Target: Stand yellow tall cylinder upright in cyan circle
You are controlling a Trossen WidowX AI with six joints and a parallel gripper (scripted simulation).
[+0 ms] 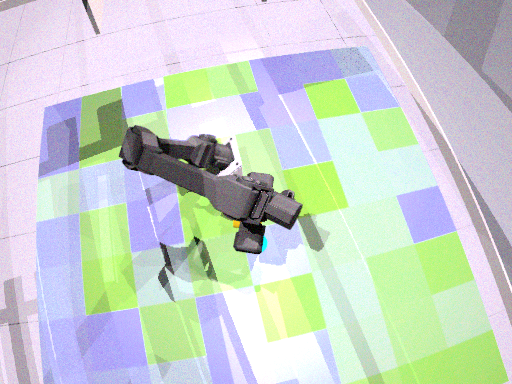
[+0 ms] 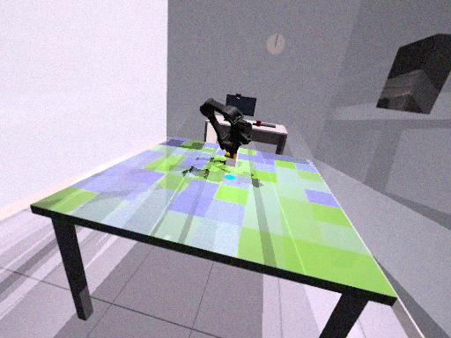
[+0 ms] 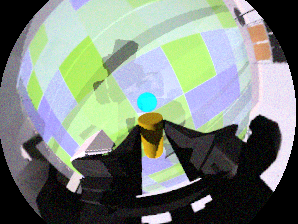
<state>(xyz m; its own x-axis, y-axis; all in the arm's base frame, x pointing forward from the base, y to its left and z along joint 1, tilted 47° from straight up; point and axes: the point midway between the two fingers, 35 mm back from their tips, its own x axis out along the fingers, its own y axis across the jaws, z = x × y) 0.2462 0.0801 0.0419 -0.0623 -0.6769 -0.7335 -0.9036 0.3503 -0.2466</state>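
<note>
My gripper tip is 140 mm above the cyan circle. The rest, counted from my gripper tip: yellow cylinder: 10 mm behind, 20 mm to the right.
</note>
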